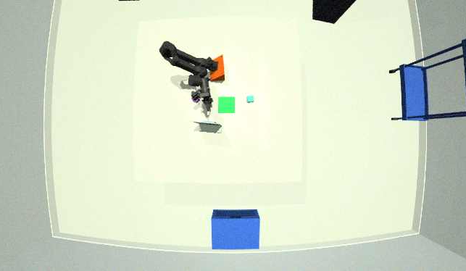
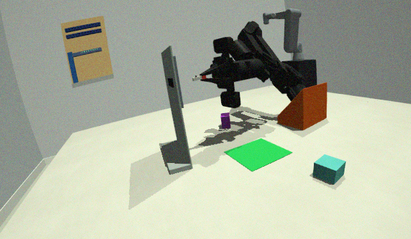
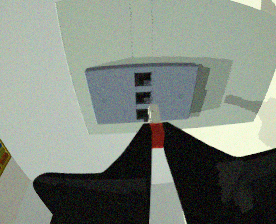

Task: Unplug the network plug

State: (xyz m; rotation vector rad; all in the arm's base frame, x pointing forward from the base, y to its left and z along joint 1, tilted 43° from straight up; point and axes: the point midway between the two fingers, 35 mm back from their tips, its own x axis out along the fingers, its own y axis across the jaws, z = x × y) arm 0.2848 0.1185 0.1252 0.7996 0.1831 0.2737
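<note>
Now: the green marked square 190 mm below my gripper tip, 100 mm to the left of it and 80 mm behind it. Round my gripper tip: network plug 10 mm ahead; grey upright panel 80 mm ahead, 70 mm below, 10 mm to the left.
</note>
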